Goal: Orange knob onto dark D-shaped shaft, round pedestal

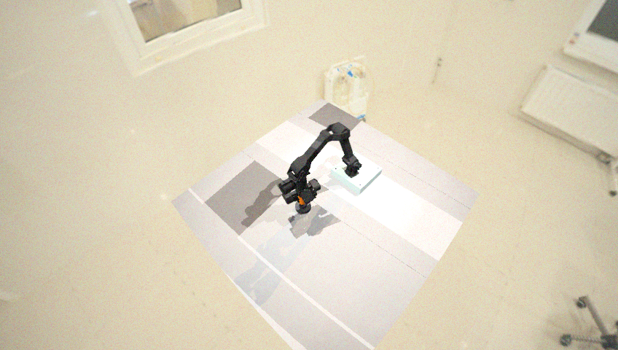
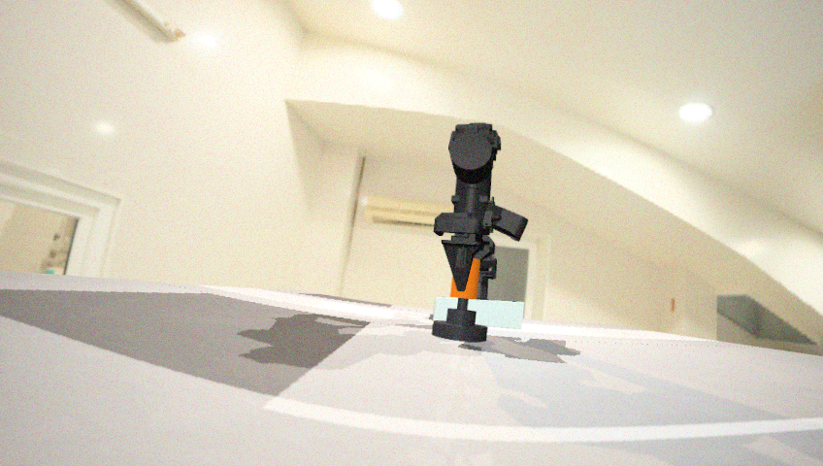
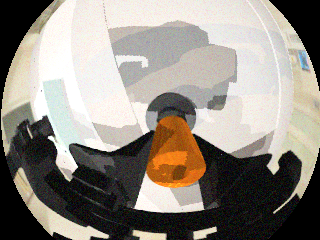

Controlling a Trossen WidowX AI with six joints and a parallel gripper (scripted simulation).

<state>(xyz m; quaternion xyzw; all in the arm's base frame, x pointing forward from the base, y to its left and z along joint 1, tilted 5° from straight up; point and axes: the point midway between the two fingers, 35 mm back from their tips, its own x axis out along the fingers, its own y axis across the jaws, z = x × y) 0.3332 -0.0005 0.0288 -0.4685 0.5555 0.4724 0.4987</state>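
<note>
The orange knob is 20 mm above my gripper tip. From my gripper tip the other things lie so: pedestal: 40 mm below.
</note>
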